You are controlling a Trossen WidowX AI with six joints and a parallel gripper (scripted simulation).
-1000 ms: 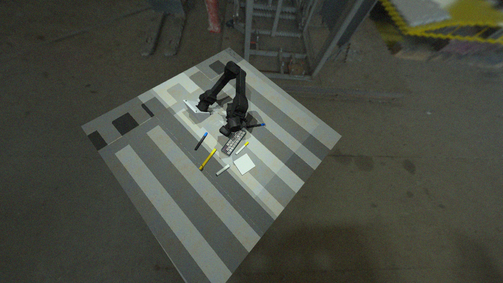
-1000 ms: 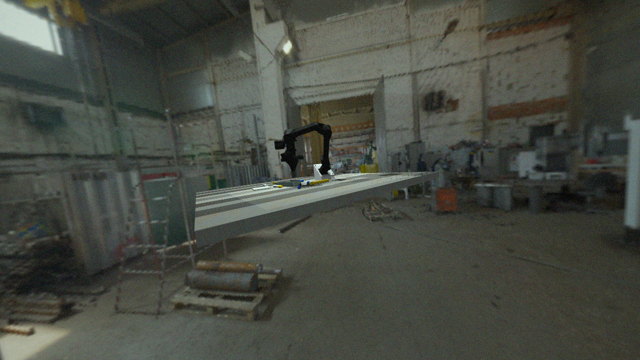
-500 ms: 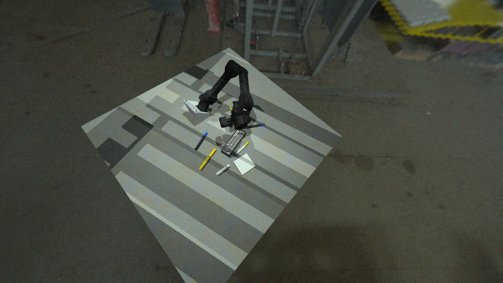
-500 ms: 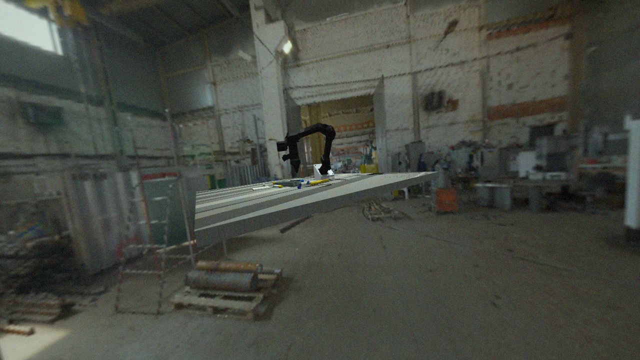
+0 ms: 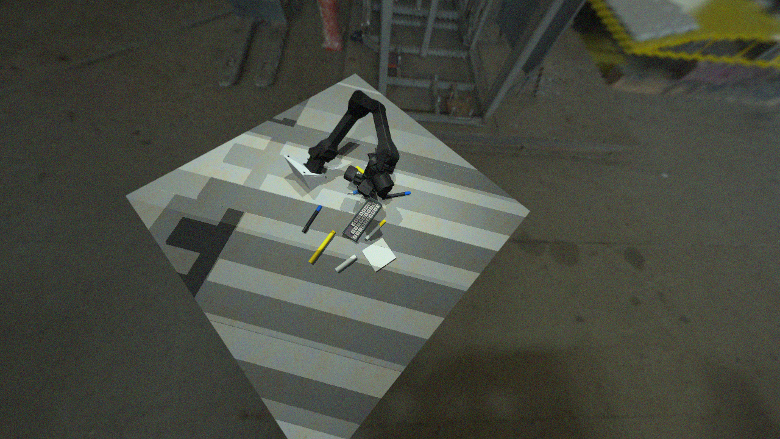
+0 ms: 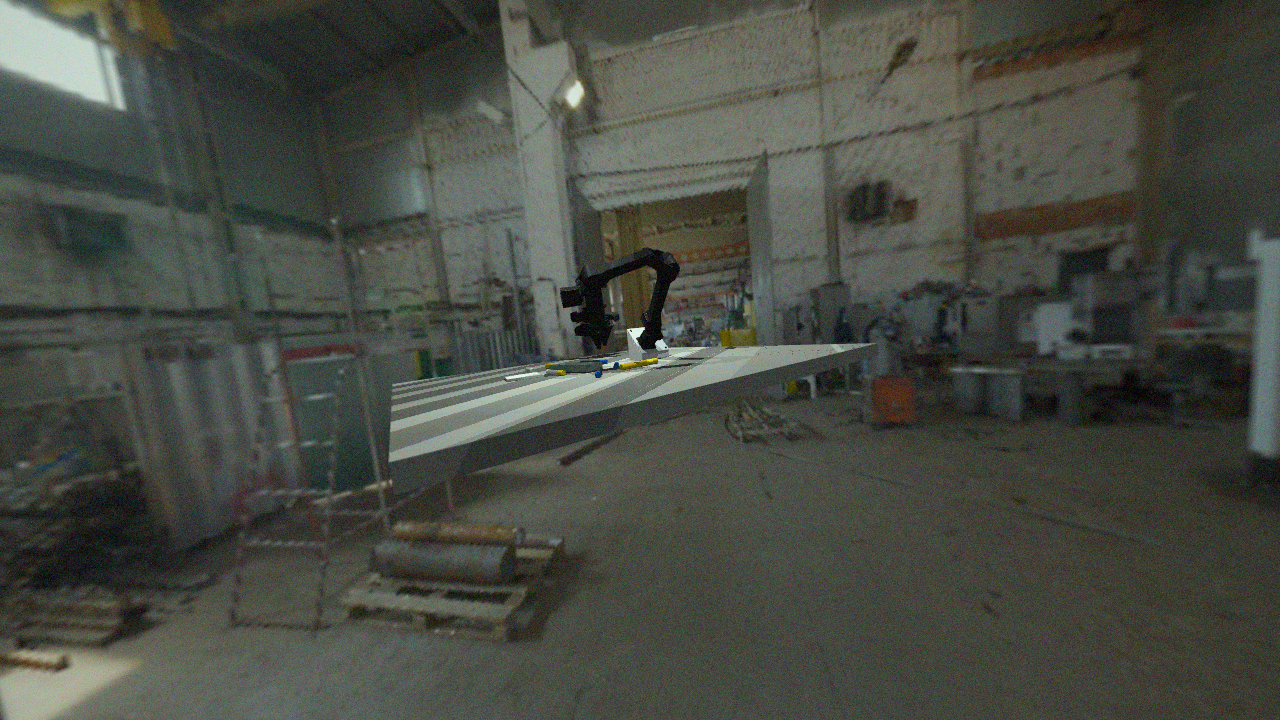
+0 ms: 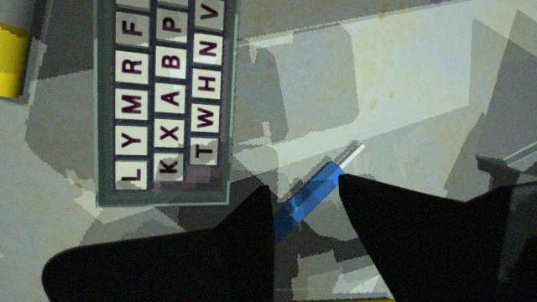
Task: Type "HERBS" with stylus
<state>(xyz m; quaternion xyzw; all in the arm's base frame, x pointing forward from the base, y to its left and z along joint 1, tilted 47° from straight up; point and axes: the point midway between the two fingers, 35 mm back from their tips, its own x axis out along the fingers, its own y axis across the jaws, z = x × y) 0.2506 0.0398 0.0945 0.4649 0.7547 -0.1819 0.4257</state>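
The blue stylus is 50 mm behind my gripper tip and 70 mm below it. Round my gripper tip: thin grey tip (70 mm behind, 30 mm to the right, 70 mm below); pale paper sheet (250 mm ahead, 120 mm to the right, 70 mm below); white-and-yellow pen (150 mm ahead, 40 mm to the right, 70 mm below).
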